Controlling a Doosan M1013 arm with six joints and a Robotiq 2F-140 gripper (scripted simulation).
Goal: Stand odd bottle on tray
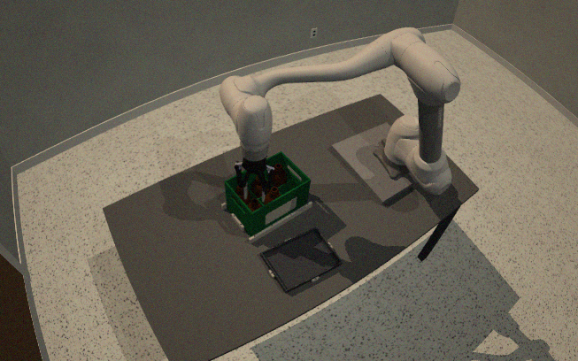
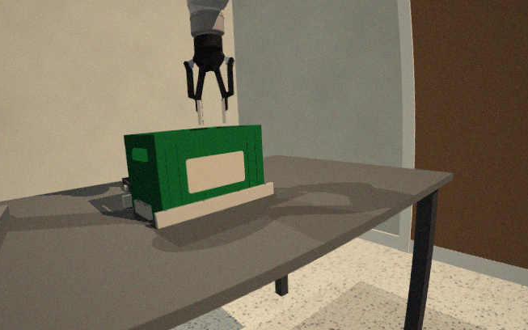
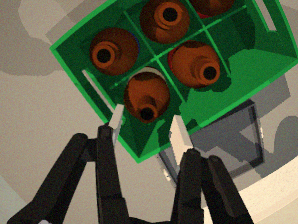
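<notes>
Now: hand 13 cm above the bottle. Also, from my hand: crate: 8 cm behind, 6 cm to the right, 13 cm below; black tray: 10 cm behind, 22 cm to the left, 20 cm below.
</notes>
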